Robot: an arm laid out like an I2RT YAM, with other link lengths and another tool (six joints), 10 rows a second.
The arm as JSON. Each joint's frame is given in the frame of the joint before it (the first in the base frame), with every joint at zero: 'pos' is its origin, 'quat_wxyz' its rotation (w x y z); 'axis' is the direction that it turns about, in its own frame. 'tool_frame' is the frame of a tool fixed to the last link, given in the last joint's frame.
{
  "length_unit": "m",
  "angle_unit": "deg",
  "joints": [
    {
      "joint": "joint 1",
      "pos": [
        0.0,
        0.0,
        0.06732
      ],
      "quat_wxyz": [
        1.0,
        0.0,
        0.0,
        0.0
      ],
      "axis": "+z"
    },
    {
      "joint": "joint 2",
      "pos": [
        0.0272,
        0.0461,
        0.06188
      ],
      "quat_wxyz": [
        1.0,
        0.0,
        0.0,
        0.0
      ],
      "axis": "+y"
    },
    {
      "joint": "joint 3",
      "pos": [
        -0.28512,
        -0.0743,
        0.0
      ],
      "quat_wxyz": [
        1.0,
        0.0,
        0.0,
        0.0
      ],
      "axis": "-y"
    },
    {
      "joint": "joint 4",
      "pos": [
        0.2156,
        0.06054,
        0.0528
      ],
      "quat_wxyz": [
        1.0,
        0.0,
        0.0,
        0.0
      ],
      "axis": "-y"
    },
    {
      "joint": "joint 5",
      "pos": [
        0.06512,
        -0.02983,
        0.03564
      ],
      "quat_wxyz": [
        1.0,
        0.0,
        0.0,
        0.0
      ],
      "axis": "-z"
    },
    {
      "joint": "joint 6",
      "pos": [
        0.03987,
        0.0,
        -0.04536
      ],
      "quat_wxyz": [
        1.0,
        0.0,
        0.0,
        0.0
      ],
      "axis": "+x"
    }
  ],
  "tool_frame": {
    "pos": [
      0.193,
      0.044,
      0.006
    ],
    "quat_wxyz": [
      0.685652,
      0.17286,
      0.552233,
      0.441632
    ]
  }
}
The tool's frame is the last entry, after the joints.
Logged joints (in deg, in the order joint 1, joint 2, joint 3, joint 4, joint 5, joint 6), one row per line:
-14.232 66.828 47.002 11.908 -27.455 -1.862
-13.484 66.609 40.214 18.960 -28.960 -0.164
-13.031 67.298 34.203 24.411 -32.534 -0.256
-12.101 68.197 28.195 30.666 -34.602 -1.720
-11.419 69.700 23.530 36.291 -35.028 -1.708
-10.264 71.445 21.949 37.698 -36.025 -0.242
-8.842 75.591 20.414 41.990 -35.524 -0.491
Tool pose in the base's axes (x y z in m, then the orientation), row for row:
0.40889 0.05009 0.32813 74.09 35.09 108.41
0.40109 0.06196 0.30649 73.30 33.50 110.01
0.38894 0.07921 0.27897 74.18 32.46 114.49
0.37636 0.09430 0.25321 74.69 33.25 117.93
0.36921 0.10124 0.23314 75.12 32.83 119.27
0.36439 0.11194 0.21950 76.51 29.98 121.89
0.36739 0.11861 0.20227 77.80 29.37 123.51
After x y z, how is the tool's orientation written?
As angles about the fixed x, y, z axes (roll, pitch, yaw), in degrees.
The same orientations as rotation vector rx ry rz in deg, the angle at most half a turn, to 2 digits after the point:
18.76 80.83 68.09
18.52 80.42 71.03
17.02 82.19 74.79
14.26 83.75 76.66
13.98 84.39 77.73
15.59 85.80 80.81
15.78 87.22 81.58

